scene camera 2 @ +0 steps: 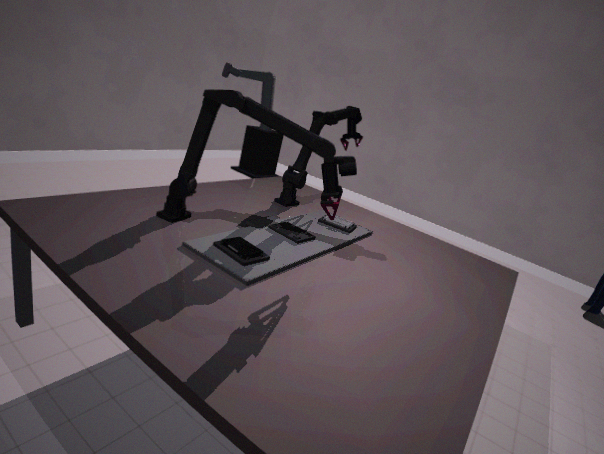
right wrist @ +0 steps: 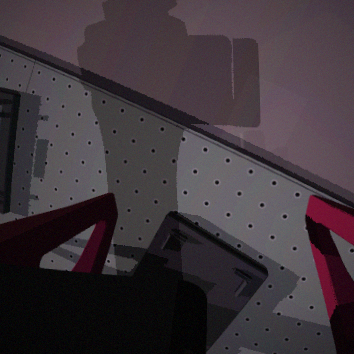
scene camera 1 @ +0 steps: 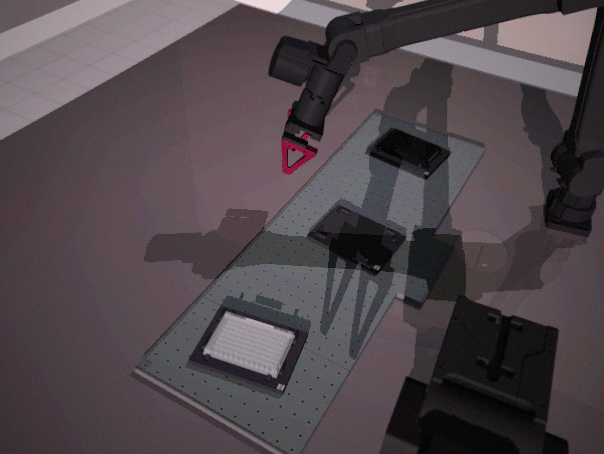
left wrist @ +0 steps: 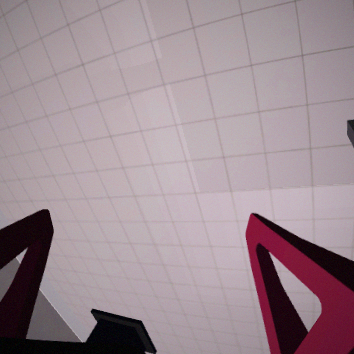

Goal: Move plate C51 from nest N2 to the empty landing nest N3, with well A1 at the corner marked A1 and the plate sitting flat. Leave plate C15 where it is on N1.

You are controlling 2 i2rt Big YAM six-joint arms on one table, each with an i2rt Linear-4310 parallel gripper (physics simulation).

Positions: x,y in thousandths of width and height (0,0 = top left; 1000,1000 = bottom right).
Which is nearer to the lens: the white well plate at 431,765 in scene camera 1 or the black plate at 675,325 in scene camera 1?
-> The white well plate.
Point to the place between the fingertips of my right gripper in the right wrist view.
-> At 589,581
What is my left gripper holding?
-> Nothing.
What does my right gripper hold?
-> Nothing.
